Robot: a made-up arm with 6 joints.
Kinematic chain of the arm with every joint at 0, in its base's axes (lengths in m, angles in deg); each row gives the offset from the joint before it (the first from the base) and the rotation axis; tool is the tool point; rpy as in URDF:
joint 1: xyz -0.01 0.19 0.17 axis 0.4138 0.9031 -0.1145
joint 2: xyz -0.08 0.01 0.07 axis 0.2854 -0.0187 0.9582
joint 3: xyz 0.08 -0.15 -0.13 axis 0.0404 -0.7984 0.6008
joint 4: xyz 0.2 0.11 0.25 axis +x
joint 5: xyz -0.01 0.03 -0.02 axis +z
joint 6: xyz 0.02 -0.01 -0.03 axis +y
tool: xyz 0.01 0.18 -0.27 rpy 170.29 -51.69 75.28
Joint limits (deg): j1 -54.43..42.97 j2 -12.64..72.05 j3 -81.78..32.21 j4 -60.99..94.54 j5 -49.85..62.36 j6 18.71..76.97
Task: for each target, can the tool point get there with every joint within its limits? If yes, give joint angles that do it. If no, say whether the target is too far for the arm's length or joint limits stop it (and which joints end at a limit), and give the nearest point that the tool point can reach.
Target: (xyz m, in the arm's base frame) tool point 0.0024 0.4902 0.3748
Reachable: yes | joints -28.25 1.56 -16.98 58.23 0.24 55.52
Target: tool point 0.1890 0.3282 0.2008
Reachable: yes | joints -20.83 0.54 -57.85 34.44 27.03 53.36
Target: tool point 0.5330 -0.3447 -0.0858
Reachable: no: joint limits stop it (at a limit: joint 2, joint 3, joint 4, joint 5) | nearest point 0.4737 -0.2655 -0.0566 | short by 0.103 m
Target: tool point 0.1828 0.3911 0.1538
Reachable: yes | joints -2.15 20.30 -68.88 55.37 46.04 53.39
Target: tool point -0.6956 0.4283 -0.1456
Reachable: no: joint limits stop it (at a limit: joint 1, joint 2, joint 6) | nearest point -0.4680 0.3806 0.0495 | short by 0.304 m
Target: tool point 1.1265 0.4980 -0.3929
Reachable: no: too far | nearest point 0.6175 0.3738 -0.1392 | short by 0.582 m
